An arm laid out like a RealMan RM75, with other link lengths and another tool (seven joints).
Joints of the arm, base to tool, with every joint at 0 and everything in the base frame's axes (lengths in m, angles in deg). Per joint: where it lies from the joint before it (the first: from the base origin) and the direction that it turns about. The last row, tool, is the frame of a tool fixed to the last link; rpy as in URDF.
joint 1: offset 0 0 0.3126 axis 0 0 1
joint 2: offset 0 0 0 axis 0 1 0
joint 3: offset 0 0 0.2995 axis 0 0 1
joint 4: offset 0 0 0 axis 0 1 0
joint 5: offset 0 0 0.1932 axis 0 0 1
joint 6: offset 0 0 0 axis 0 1 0
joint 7: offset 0 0 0.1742 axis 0 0 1
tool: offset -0.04 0.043 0.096 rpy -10.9 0 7.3
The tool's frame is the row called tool.
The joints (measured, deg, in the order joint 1, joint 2, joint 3, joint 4, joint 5, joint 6, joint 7), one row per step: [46.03, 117.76, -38.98, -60.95, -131.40, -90.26, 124.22]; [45.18, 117.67, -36.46, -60.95, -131.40, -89.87, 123.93]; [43.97, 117.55, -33.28, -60.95, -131.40, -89.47, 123.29]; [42.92, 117.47, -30.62, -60.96, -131.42, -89.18, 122.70]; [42.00, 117.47, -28.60, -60.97, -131.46, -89.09, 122.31]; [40.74, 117.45, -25.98, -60.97, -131.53, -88.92, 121.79]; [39.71, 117.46, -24.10, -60.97, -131.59, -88.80, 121.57]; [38.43, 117.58, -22.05, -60.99, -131.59, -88.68, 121.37]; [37.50, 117.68, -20.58, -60.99, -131.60, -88.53, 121.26]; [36.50, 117.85, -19.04, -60.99, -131.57, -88.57, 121.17]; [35.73, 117.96, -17.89, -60.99, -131.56, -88.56, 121.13]
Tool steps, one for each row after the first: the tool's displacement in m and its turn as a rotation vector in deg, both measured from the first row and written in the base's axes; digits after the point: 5 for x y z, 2 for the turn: [0.00869, 0.00601, 0.01073, 2.05, 1.39, -1.84]; [0.02166, 0.01192, 0.02431, 4.64, 2.95, -4.05]; [0.03349, 0.01575, 0.03557, 6.79, 4.17, -5.90]; [0.04363, 0.01719, 0.04346, 8.27, 5.11, -7.47]; [0.05804, 0.01845, 0.05391, 10.27, 6.23, -9.59]; [0.06971, 0.01851, 0.06129, 11.69, 7.07, -11.38]; [0.08339, 0.01726, 0.06874, 13.20, 8.08, -13.51]; [0.09362, 0.01614, 0.07404, 14.33, 8.79, -15.11]; [0.10390, 0.01370, 0.07876, 15.32, 9.65, -16.76]; [0.11204, 0.01175, 0.08247, 16.11, 10.25, -18.06]
